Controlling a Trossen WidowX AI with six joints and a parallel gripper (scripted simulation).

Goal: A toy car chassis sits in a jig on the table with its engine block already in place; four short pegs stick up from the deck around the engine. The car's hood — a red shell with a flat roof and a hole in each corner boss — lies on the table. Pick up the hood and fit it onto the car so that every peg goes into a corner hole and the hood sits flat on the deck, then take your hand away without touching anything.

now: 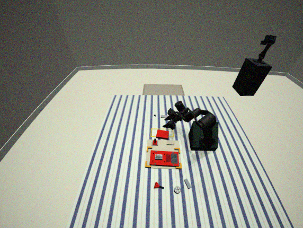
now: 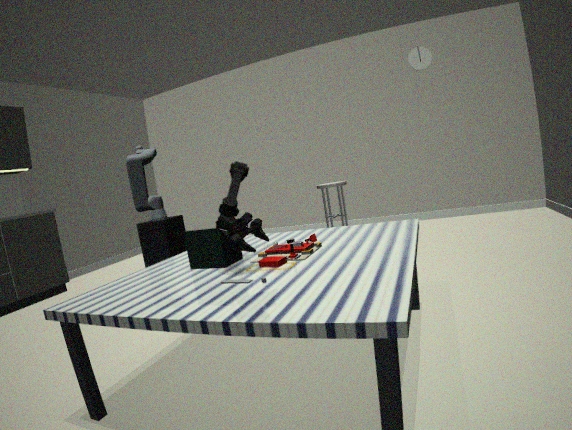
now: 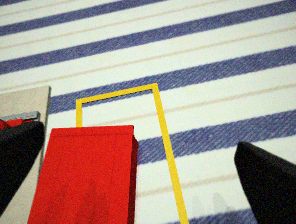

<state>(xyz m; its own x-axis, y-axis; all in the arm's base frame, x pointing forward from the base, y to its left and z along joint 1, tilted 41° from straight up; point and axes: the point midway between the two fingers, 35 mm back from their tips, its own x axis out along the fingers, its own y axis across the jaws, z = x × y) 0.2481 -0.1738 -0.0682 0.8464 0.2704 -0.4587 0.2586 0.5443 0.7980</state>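
Right now the red hood is 8 cm below my gripper tip, 5 cm to the left of it and 1 cm ahead of it. Round my gripper tip: grey bar: 15 cm to the right, 9 cm below, 6 cm behind; grey engine block: 26 cm to the left, 7 cm below, 6 cm ahead.
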